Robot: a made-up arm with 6 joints.
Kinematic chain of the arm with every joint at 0, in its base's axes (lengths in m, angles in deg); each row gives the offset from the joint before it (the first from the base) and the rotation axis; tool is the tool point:
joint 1: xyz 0 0 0.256 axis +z
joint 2: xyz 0 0 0 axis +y
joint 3: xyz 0 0 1.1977 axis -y
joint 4: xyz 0 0 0 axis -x
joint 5: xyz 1.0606 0 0 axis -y
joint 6: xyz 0 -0.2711 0 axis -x
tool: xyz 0 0 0
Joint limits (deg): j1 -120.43..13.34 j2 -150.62..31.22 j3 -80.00..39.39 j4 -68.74..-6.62 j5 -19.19..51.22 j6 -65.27..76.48
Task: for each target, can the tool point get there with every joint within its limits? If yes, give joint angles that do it. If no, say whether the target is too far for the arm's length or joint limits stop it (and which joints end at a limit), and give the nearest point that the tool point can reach.
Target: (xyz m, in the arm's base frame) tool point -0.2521 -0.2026 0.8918
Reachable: yes | joints -15.47 -78.59 -52.89 -14.49 -11.05 -6.03
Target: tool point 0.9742 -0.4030 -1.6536
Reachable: no: joint limits stop it (at a limit: joint 2, joint 4) | nearest point 0.7239 -0.2994 0.2012 | short by 1.875 m
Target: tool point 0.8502 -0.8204 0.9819
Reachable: yes | joints -36.91 9.05 -3.68 -57.56 29.45 5.66
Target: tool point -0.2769 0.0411 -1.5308
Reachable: no: joint limits stop it (at a limit: joint 2, joint 3, joint 4) | nearest point -1.6415 0.2436 -0.9412 | short by 1.500 m
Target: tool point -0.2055 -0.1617 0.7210
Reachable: yes | joints -97.95 -42.25 -54.47 -48.06 24.82 -12.71
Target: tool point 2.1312 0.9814 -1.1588
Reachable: no: too far | nearest point 0.7641 1.4949 -0.7232 | short by 1.524 m
